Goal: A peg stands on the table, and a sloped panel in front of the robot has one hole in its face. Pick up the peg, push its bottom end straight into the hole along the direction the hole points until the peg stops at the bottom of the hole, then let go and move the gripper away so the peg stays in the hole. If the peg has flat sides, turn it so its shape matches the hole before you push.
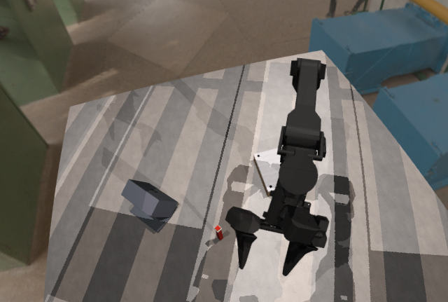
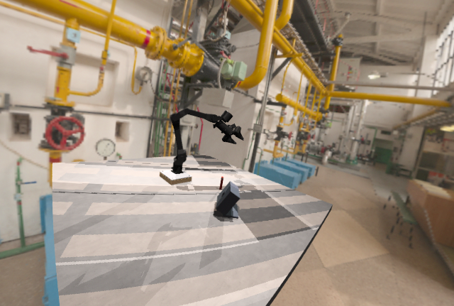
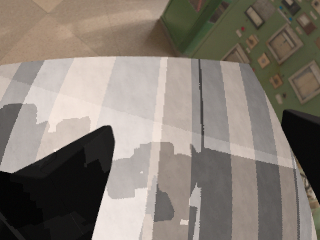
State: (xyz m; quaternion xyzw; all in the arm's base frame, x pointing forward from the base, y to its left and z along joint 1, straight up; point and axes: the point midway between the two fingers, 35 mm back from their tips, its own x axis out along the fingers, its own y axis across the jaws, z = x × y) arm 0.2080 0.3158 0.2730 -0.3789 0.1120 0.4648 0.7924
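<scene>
My gripper tip is 60 mm short of the red peg, 200 mm to the left of it and 230 mm above it. Round my gripper tip: panel (240 mm ahead, 350 mm to the right, 220 mm below).
</scene>
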